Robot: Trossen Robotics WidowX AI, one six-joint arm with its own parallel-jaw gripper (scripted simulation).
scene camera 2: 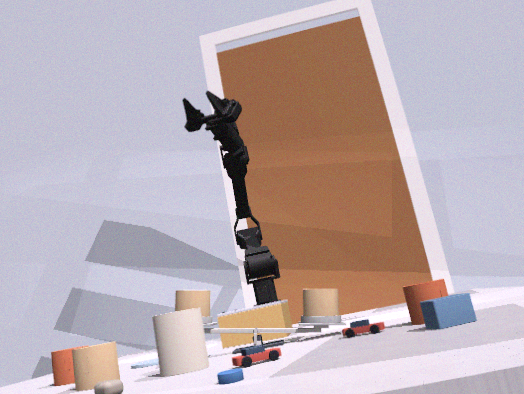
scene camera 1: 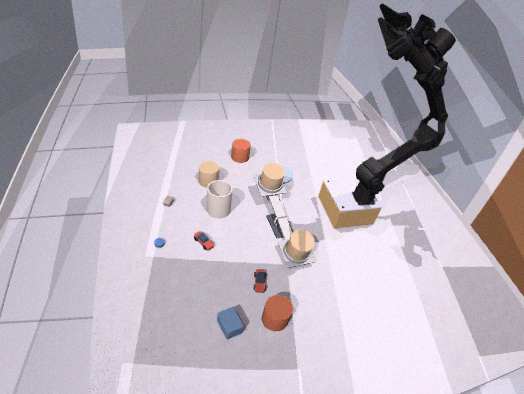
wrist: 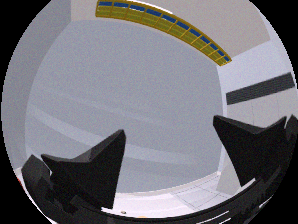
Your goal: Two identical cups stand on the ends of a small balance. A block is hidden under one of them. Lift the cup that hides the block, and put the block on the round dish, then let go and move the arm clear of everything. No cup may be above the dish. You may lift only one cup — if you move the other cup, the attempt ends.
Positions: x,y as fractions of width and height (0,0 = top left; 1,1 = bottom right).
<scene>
cream cup: scene camera 2 0.34,0.86; scene camera 1 0.42,0.49; not seen in the wrist view (out of frame)
</scene>
